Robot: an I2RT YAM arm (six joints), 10 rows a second.
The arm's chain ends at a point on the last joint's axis. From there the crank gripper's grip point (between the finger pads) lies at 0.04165 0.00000 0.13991 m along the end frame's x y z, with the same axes.
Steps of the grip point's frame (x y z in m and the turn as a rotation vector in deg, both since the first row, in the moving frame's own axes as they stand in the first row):
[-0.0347 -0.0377 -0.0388 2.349 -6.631 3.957]
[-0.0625 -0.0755 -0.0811 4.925 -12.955 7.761]
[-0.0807 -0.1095 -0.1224 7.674 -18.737 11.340]
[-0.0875 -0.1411 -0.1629 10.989 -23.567 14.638]
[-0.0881 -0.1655 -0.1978 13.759 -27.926 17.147]
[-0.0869 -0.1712 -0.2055 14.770 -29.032 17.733]
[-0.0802 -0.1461 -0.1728 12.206 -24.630 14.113]
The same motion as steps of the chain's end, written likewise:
[-0.0184 -0.0342 -0.0426 2.349 -6.631 3.957]
[-0.0306 -0.0667 -0.0866 4.925 -12.955 7.761]
[-0.0350 -0.0939 -0.1276 7.674 -18.737 11.340]
[-0.0311 -0.1168 -0.1662 10.989 -23.567 14.638]
[-0.0225 -0.1335 -0.1983 13.759 -27.926 17.147]
[-0.0192 -0.1364 -0.2049 14.770 -29.032 17.733]
[-0.0215 -0.1184 -0.1752 12.206 -24.630 14.113]

